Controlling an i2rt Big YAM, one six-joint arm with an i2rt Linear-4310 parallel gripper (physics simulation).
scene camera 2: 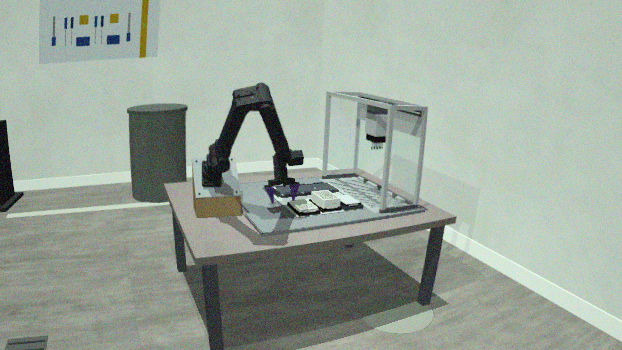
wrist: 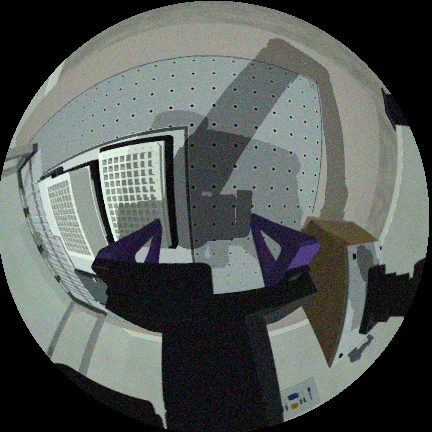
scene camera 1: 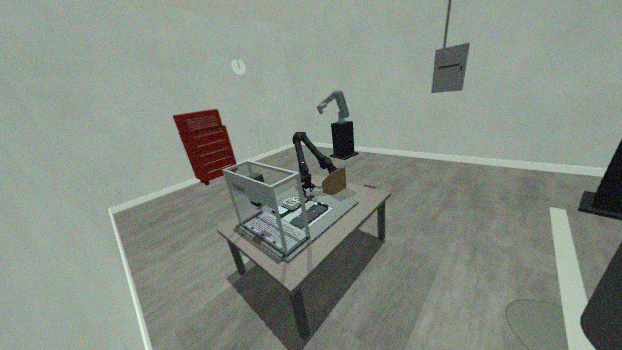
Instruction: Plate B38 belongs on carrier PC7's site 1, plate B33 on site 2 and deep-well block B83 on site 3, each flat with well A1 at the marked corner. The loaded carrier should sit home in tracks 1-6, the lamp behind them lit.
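Frame: origin at the arm's base, x ahead, y left, z up, level; centimetres.
Where they show: gripper, fingertip midpoint: (scene camera 2: 283, 202) (wrist: 205, 220) (scene camera 1: 307, 194); arm's base at its link origin: (scene camera 2: 211, 174) (wrist: 372, 297) (scene camera 1: 334, 173).
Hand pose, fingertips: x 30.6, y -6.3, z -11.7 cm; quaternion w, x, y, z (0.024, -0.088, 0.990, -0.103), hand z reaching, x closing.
Each offset is from my fingertips to the top centre of the thing. Level surfaces: height alone.
My gripper (scene camera 2: 282, 201) (wrist: 205, 220) is open and empty, pointing down above the perforated board, beside the labware's arm-base end. A low pale gridded plate {dx +9.0, dy -0.6, dz -1.1 cm} (scene camera 2: 303, 206) (wrist: 131, 175) sits in a black holder; my left finger covers its lower corner in the wrist view. Next to it stands the taller white deep-well block {dx +19.9, dy +2.2, dz +1.7 cm} (scene camera 2: 326, 199) (wrist: 67, 215) (scene camera 1: 291, 201). A flat light plate {dx +30.5, dy +2.6, dz -1.1 cm} (scene camera 2: 350, 201) lies beyond it. The long dark carrier {dx +16.6, dy +25.1, dz -0.7 cm} (scene camera 1: 311, 215) (scene camera 2: 306, 189) lies beside this row. The slatted track deck (scene camera 1: 272, 230) (scene camera 2: 367, 194) is under the frame. Labels, corner marks and lamps are unreadable.
A clear-walled frame (scene camera 1: 278, 220) (scene camera 2: 389, 155) stands over the tracks, with a pipetting head {dx +51.5, dy +19.5, dz +36.5 cm} (scene camera 2: 376, 125) hanging inside. The arm's wooden base block (scene camera 1: 334, 181) (scene camera 2: 218, 206) (wrist: 327, 285) stands at the other end of the perforated board {dz -3.7 cm} (scene camera 2: 265, 225) (wrist: 300, 115).
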